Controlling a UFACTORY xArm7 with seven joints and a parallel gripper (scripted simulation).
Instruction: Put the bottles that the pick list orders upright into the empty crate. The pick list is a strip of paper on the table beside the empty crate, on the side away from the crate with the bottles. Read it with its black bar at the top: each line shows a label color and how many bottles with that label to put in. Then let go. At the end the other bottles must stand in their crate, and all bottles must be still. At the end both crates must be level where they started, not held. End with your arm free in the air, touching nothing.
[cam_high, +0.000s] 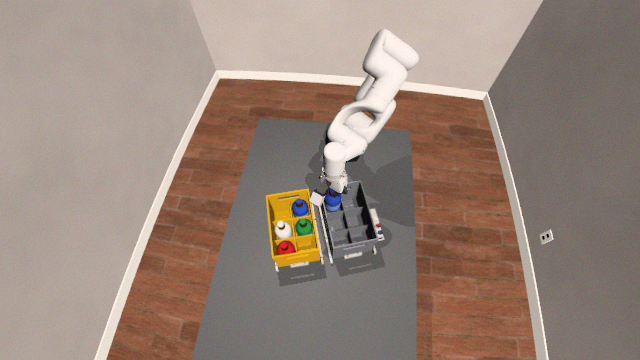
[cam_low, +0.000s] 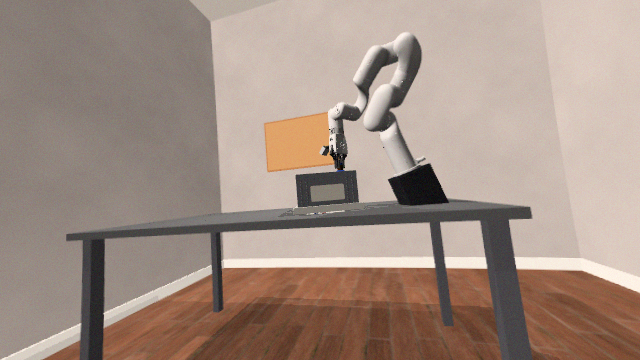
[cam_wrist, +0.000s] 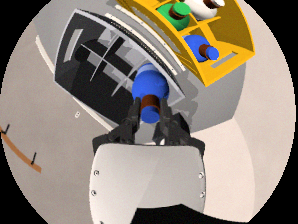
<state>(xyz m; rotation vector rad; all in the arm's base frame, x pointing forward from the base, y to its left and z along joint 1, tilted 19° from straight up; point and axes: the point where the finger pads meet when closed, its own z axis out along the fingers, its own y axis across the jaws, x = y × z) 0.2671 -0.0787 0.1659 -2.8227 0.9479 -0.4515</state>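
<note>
The grey crate is 140 mm below my hand, 80 mm ahead of it and 60 mm to the left of it. The rest, counted from my hand: yellow crate: 170 mm to the right, 140 mm below, 110 mm ahead; white bottle: 220 mm to the right, 140 mm below, 110 mm ahead; green bottle: 140 mm below, 130 mm to the right, 100 mm ahead.
</note>
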